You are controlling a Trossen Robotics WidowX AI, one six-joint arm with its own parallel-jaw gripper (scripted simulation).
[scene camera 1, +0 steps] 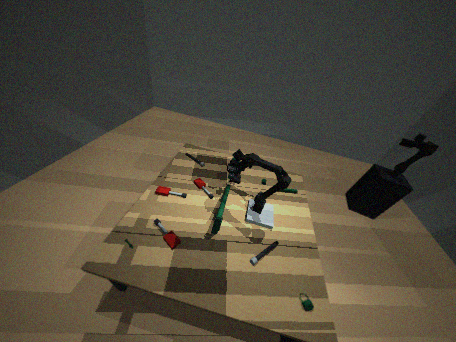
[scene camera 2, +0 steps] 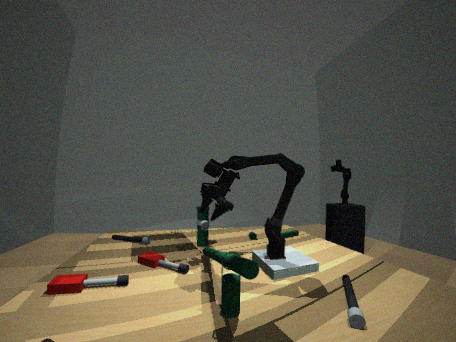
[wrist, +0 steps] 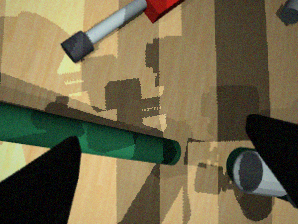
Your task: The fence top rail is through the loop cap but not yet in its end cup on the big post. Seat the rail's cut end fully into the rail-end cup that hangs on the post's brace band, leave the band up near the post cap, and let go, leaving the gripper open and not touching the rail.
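Note:
Open and holding nothing, the gripper (scene camera 2: 205, 216) appears in the wrist view (wrist: 165, 133) as well. The scene also has a short green post (scene camera 2: 230, 283), a green top rail (scene camera 2: 247, 268) and a grey rail-end cup (wrist: 251, 175).

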